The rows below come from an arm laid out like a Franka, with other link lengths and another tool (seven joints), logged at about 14 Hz.
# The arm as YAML. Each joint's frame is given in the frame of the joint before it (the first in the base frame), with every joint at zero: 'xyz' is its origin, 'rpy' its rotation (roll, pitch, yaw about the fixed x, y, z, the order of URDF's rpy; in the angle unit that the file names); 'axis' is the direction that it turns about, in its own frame. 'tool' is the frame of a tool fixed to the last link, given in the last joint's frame.
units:
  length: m
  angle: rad
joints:
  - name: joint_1
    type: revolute
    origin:
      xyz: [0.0, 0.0, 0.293]
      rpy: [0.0, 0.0, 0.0]
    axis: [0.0, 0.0, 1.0]
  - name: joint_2
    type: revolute
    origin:
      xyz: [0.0, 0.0, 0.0]
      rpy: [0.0, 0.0, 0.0]
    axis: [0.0, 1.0, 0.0]
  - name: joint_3
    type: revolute
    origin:
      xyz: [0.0, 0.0, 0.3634]
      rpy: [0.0, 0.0, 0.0]
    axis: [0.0, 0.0, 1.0]
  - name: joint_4
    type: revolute
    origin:
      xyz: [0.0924, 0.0, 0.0]
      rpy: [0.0, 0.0, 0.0]
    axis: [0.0, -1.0, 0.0]
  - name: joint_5
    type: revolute
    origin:
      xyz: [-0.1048, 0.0, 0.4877]
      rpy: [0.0, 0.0, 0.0]
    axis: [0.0, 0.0, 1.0]
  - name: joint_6
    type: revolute
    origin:
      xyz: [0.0, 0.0, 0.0]
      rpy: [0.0, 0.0, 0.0]
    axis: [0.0, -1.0, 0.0]
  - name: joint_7
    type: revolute
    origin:
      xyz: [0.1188, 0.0, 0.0]
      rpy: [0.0, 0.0, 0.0]
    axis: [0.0, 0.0, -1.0]
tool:
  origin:
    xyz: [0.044, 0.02, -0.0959]
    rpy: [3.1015, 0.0, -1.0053]
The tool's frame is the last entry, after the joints.
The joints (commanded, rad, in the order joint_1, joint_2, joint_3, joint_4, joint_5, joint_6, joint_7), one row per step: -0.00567 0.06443 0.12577 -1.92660 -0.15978 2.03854 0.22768; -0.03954 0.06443 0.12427 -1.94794 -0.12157 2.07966 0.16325; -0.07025 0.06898 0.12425 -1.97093 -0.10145 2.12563 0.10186; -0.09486 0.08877 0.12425 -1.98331 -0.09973 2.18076 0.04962; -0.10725 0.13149 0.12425 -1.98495 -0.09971 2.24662 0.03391; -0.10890 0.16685 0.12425 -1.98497 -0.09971 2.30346 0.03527; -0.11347 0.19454 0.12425 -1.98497 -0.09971 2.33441 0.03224; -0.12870 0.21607 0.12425 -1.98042 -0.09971 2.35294 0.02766; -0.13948 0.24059 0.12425 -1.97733 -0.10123 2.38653 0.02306; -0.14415 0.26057 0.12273 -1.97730 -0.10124 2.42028 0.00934; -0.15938 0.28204 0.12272 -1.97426 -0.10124 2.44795 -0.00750; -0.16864 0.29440 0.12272 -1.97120 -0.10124 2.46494 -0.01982; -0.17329 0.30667 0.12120 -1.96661 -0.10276 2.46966 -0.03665; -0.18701 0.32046 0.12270 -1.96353 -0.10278 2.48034 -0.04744; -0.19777 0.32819 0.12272 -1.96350 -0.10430 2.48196 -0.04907
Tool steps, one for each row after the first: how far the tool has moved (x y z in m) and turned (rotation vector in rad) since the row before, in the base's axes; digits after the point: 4 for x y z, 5 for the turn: 0.0013 -0.0229 -0.0071 0.03408 -0.00837 0.01766; 0.0007 -0.0200 -0.0108 0.01685 -0.01161 0.02580; 0.0045 -0.0159 -0.0140 0.00212 -0.01892 0.03091; 0.0098 -0.0083 -0.0227 0.00709 -0.02038 0.00797; 0.0077 -0.0008 -0.0176 0.00786 -0.02149 0.00075; 0.0045 -0.0033 -0.0163 0.00466 -0.00316 0.00029; 0.0042 -0.0120 -0.0109 0.00295 -0.00143 -0.00979; 0.0046 -0.0082 -0.0116 0.00282 -0.01210 -0.00366; 0.0029 -0.0041 -0.0100 0.00134 -0.01330 0.00903; 0.0031 -0.0115 -0.0105 0.00079 -0.00877 0.00246; 0.0020 -0.0070 -0.0051 -0.00024 -0.00735 0.00344; 0.0015 -0.0043 -0.0064 -0.00307 0.00356 0.01139; 0.0013 -0.0097 -0.0073 0.00061 0.00017 -0.00139; -0.0002 -0.0086 -0.0060 0.00000 0.00605 -0.00809
